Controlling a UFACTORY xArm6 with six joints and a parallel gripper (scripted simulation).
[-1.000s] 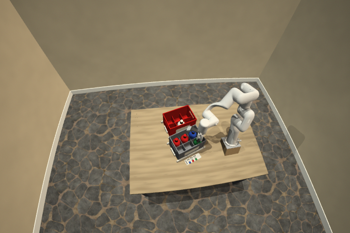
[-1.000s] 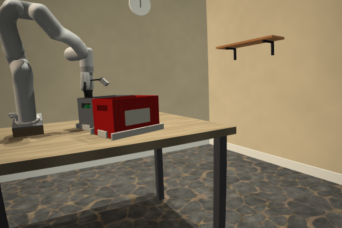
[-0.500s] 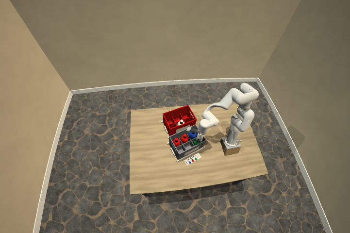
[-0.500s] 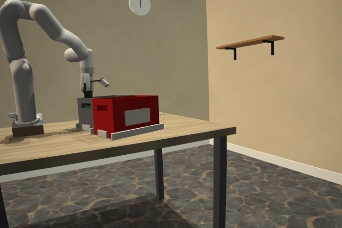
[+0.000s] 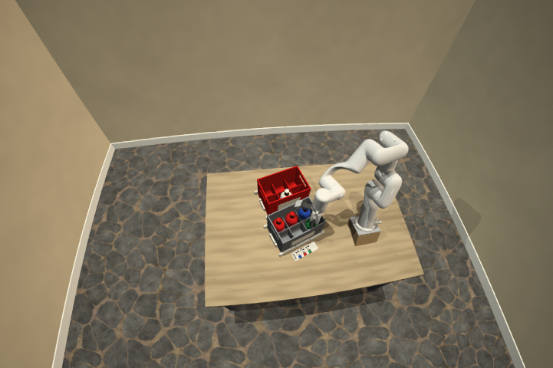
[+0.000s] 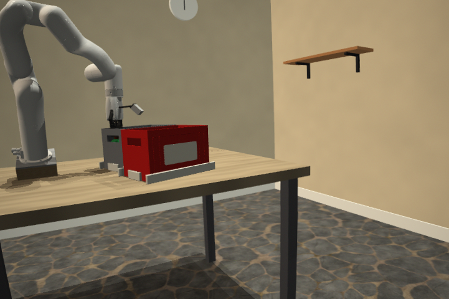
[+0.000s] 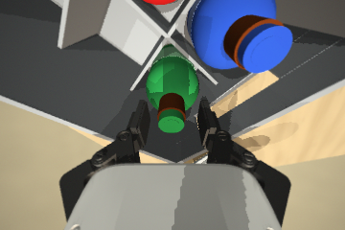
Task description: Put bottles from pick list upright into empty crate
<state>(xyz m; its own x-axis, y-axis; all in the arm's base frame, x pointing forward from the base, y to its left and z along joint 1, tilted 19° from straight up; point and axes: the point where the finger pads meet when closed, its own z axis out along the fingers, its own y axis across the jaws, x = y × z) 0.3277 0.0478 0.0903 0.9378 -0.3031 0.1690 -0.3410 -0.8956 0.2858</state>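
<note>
Right now my hand is 70 mm above the green-label bottle. The rest, counted from my hand: grey crate: 100 mm ahead, 70 mm below, 10 mm to the left; then pick list: 150 mm below, 130 mm to the left, 40 mm ahead; then blue bottle: 80 mm to the right, 70 mm below, 40 mm ahead.
</note>
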